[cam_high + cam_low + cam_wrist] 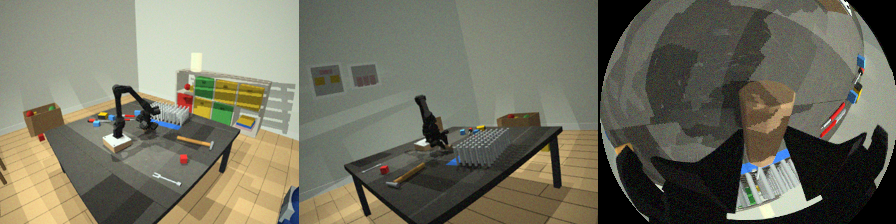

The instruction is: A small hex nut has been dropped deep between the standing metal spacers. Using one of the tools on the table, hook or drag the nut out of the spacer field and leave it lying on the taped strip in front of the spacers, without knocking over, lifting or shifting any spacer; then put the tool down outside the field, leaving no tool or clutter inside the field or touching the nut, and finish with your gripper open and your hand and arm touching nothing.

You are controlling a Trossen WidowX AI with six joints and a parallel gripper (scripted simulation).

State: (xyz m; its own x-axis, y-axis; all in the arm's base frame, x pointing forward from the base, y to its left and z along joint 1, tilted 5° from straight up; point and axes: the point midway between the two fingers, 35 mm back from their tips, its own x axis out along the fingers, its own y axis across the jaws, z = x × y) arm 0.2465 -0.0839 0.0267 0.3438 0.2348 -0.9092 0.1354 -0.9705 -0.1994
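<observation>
My gripper tip is now 10 cm short of the hook tool and 1 cm to the right of it. Also, from my gripper tip: blue taped strip (19 cm ahead, 2 cm to the right, 3 cm below); then red cube (16 cm behind, 44 cm to the right, 1 cm below); then yellow block (5 cm behind, 55 cm to the left, 1 cm below).
</observation>
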